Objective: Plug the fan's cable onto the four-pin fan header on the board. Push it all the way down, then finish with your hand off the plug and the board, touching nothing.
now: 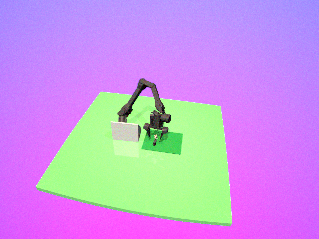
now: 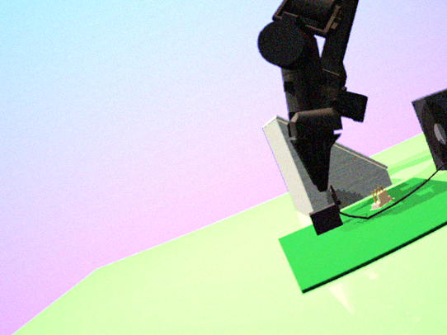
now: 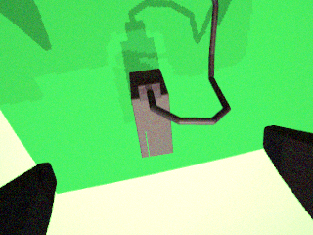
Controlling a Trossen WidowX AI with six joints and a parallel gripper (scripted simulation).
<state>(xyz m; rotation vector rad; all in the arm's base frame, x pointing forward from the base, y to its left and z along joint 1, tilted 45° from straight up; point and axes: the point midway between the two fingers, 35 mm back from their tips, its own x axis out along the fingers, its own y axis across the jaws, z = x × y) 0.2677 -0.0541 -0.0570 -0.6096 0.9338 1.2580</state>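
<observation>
Right now my gripper tip is 40 mm above the dark fan plug and 10 mm to the left of it. Round my gripper tip: black fan: 210 mm to the left, 10 mm ahead; then dark green board: 80 mm below, 70 mm ahead, 30 mm to the left.
</observation>
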